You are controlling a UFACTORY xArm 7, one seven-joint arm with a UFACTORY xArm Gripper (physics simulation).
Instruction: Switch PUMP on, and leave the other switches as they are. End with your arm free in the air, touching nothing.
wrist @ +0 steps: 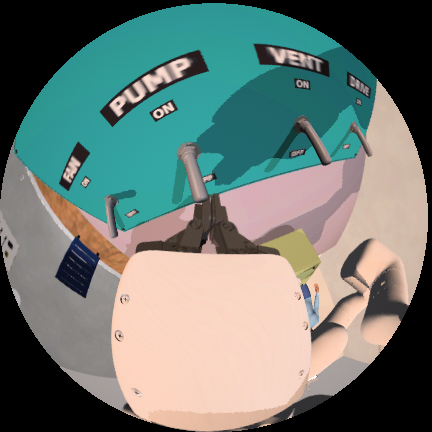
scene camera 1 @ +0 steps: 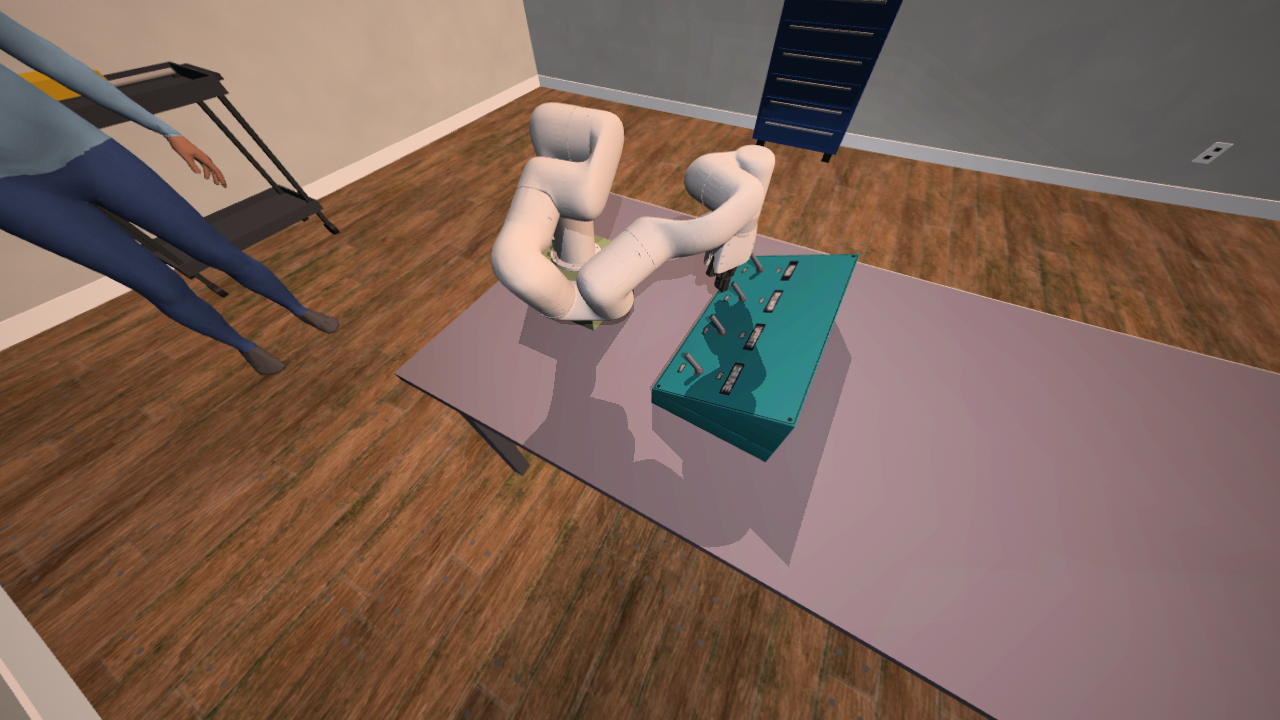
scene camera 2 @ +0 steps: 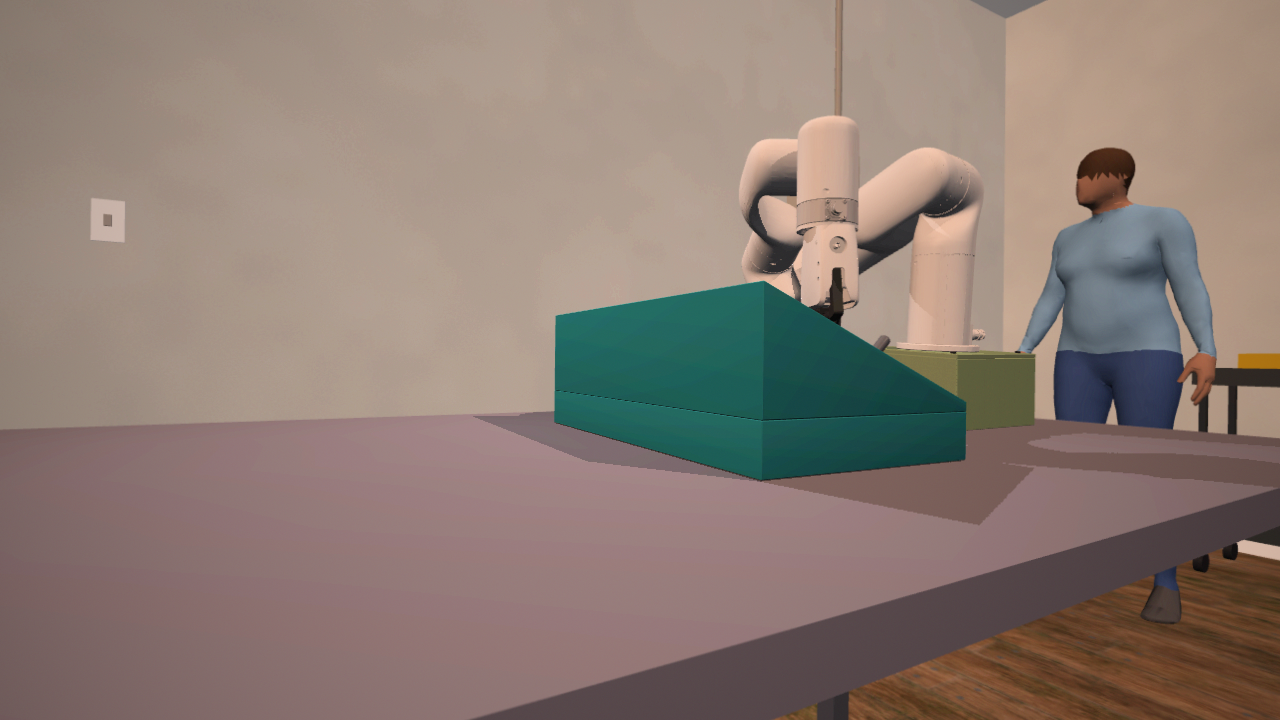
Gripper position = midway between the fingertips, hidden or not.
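My gripper point(scene camera 1: 720, 288) is there for me to see, and in the wrist view I find the gripper point(wrist: 208, 204) too. I can also see a teal switch panel point(wrist: 237, 94).
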